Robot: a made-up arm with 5 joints.
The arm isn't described. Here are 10 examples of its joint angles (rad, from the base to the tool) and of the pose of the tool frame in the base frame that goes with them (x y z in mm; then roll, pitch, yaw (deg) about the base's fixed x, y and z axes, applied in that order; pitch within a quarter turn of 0, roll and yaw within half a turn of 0).
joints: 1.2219 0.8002 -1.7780 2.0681 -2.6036
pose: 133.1 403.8 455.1 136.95 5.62 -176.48
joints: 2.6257 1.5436 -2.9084 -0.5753 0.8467
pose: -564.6 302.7 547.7 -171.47 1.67 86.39
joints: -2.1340 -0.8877 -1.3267 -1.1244 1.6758
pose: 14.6 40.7 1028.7 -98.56 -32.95 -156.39
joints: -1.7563 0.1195 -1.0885 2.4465 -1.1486
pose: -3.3 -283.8 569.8 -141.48 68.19 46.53
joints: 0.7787 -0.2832 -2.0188 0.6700 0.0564
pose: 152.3 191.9 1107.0 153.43 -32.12 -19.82
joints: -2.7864 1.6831 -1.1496 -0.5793 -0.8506
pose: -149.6 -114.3 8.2 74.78 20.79 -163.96
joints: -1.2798 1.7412 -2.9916 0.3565 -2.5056
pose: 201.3 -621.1 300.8 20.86 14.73 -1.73
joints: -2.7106 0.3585 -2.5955 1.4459 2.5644
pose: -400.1 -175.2 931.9 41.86 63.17 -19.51
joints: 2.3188 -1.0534 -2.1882 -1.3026 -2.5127
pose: 269.8 -324.1 995.2 173.10 -4.58 -114.14
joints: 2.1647 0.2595 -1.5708 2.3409 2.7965
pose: -193.9 296.9 641.5 106.46 -26.89 -90.42
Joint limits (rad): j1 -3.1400..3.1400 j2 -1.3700..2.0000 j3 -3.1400..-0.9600 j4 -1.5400..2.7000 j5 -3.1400..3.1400
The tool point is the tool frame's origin. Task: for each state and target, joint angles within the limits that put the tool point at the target. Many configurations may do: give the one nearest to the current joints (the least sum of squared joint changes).
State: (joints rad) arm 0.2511 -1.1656 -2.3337 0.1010 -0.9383
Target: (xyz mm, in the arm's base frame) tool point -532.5 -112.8 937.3
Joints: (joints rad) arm 0.2880 -1.3700 -2.1595 -0.1615 -0.9866
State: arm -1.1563 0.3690 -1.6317 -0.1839 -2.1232
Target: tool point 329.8 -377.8 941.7
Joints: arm -0.9054 0.3866 -2.2708 -0.2076 -2.0732
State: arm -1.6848 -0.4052 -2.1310 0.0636 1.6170
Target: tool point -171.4 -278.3 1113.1
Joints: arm -2.1005 0.0823 -2.3382 0.1745 1.5477
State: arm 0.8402 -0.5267 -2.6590 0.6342 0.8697
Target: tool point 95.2 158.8 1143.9
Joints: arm 1.0018 -0.3019 -2.1836 0.8446 0.8675
